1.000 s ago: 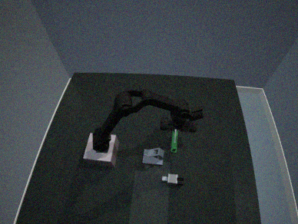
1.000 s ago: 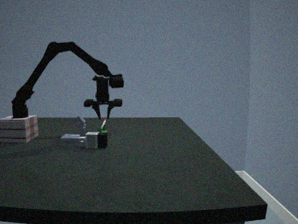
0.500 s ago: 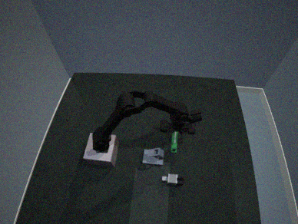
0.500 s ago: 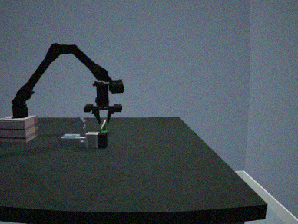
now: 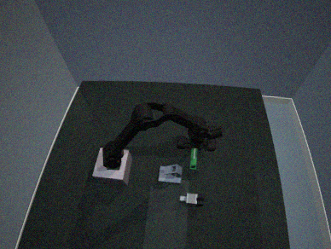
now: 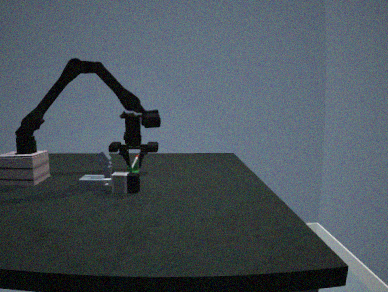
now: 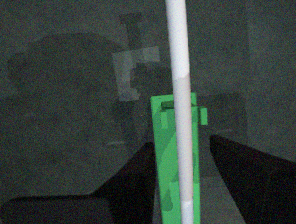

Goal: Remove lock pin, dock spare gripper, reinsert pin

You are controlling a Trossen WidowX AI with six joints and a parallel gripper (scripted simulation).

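My gripper tip is now 40 mm to the left of the green rest. Round my gripper tip: grey mount socket 140 mm to the right, 110 mm behind, 30 mm above; then spare gripper 270 mm to the right, 20 mm behind, 10 mm above.
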